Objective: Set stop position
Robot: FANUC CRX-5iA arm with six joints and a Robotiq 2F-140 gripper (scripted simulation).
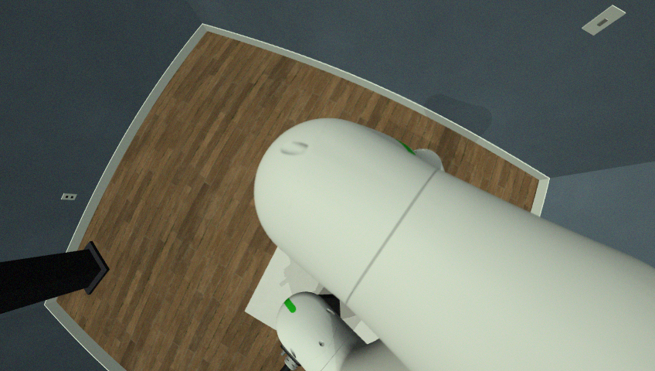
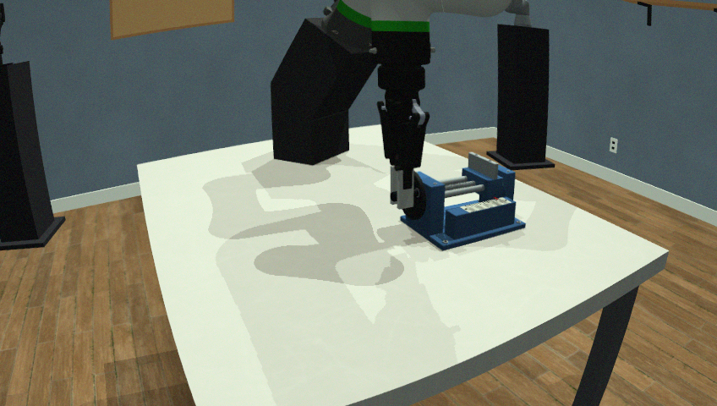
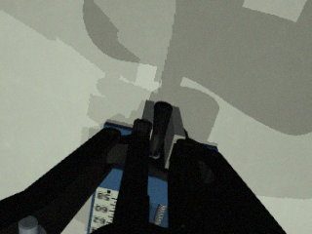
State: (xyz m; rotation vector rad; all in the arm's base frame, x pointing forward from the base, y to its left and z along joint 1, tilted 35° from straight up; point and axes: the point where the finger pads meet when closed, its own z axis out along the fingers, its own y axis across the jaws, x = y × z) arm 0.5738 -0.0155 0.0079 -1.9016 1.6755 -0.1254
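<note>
Right now the handwheel is 2 cm to the left of my hand, 2 cm below it and 1 cm behind it. From my hand the other things lie so: stop block 19 cm to the left, 6 cm behind, 1 cm below.
</note>
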